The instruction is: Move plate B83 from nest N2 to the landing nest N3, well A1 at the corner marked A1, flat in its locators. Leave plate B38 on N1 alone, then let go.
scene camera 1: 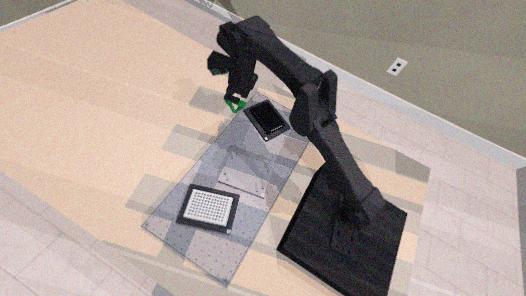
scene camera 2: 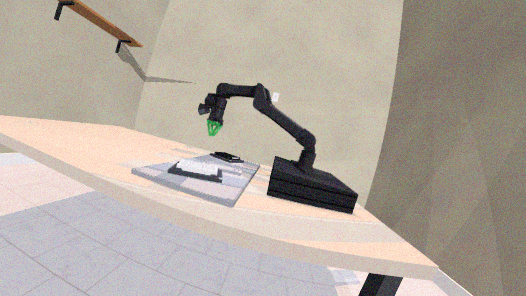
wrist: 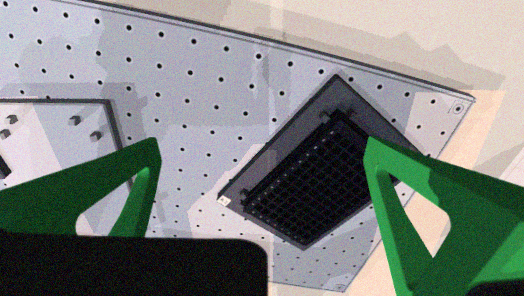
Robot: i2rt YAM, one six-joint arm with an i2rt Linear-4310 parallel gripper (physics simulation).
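Note:
A black well plate (scene camera 1: 266, 117) (wrist: 310, 185) sits on a dark nest (scene camera 1: 272, 135) (wrist: 335, 92) at the back, turned at an angle in the wrist view. A white well plate (scene camera 1: 207, 206) (scene camera 2: 197, 166) sits on another dark nest (scene camera 1: 183, 215) at the front. Plate numbers and nest numbers are not readable. The light grey nest (scene camera 1: 242, 184) (wrist: 50, 130) between them has small locators and bears no plate; the wrist view cuts it off. My gripper (scene camera 1: 235, 107) (scene camera 2: 213, 133) (wrist: 262, 148) is open and empty, fingers pointing down, well above the board beside the black plate.
The perforated baseboard (scene camera 1: 210, 255) (scene camera 2: 210, 192) (wrist: 170, 115) bears all three nests. The robot's black base (scene camera 1: 310, 250) (scene camera 2: 315, 190) stands on the table beside it. A wooden shelf (scene camera 2: 100, 22) hangs on the wall at the upper left of scene camera 2.

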